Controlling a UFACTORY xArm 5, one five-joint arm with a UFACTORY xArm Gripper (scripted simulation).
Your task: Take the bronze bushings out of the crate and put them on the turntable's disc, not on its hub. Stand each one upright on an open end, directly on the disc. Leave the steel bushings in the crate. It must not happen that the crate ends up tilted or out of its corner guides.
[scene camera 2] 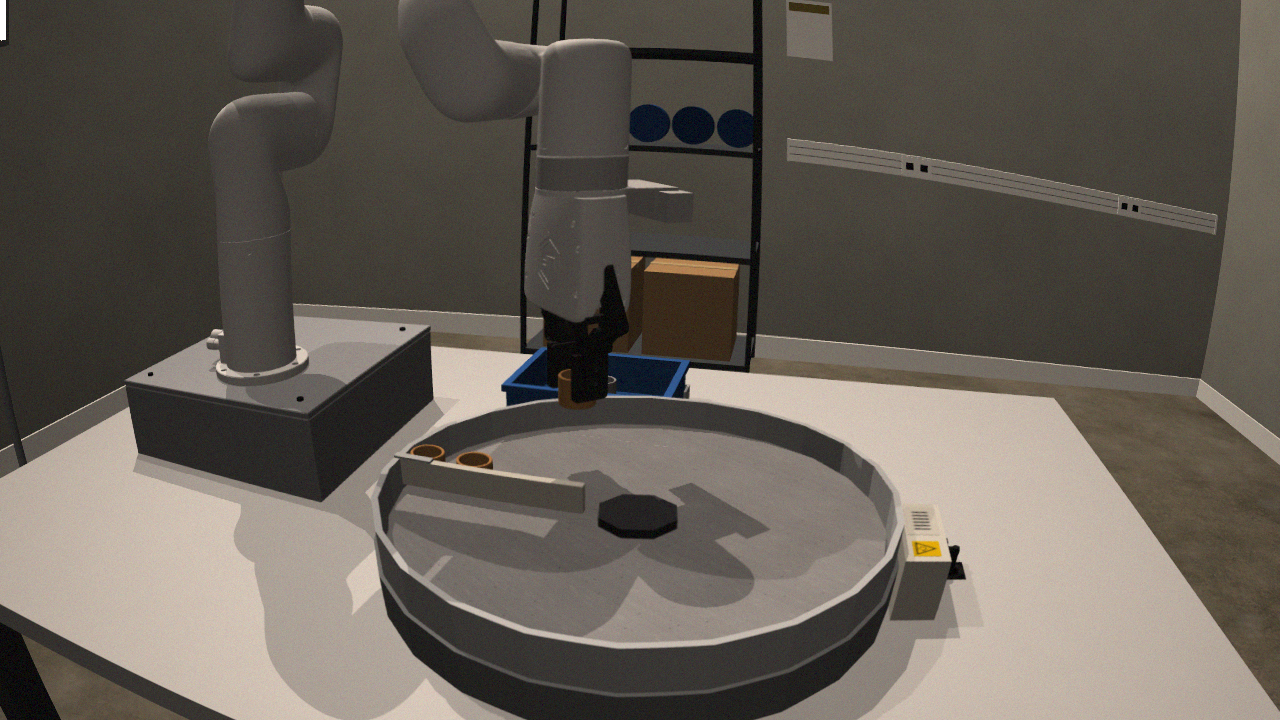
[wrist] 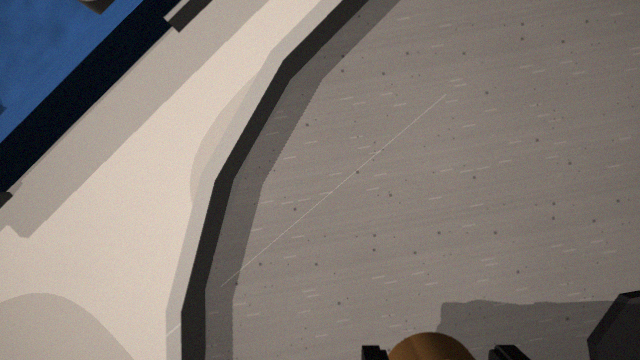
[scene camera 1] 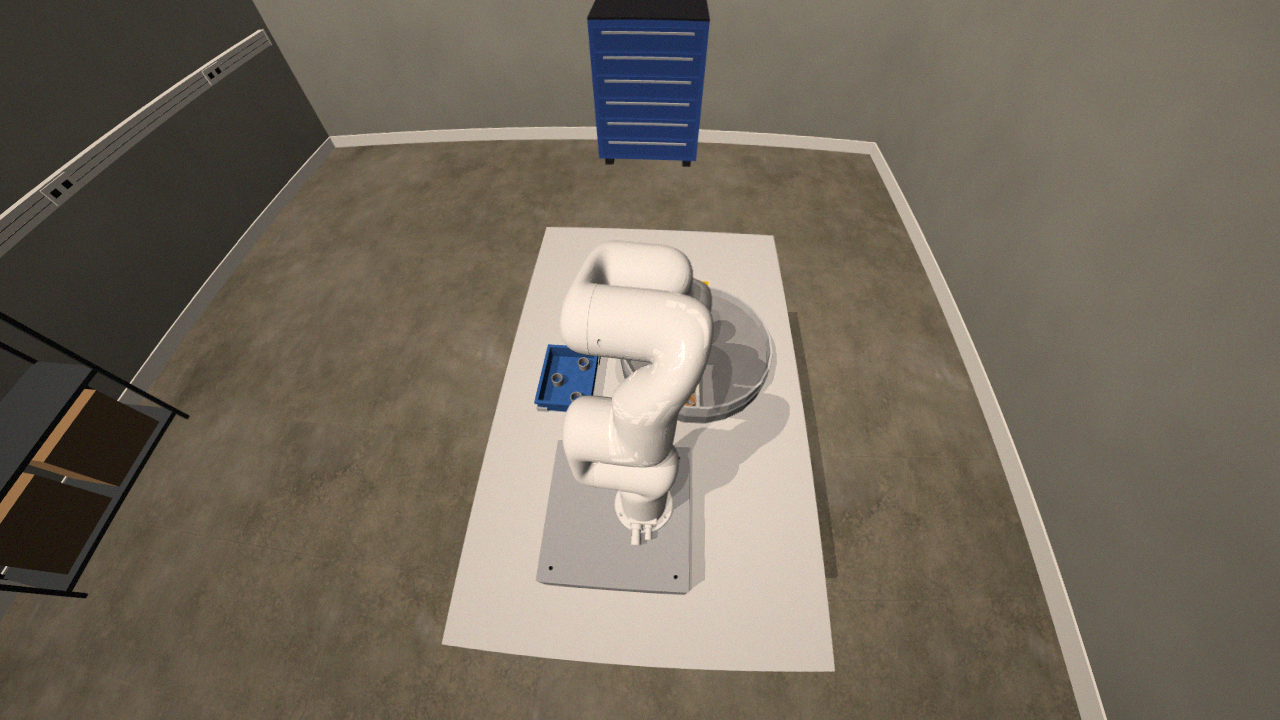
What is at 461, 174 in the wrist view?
A turntable disc.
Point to a blue crate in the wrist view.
At 63, 64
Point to a blue crate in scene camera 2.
636, 375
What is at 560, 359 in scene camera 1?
A blue crate.
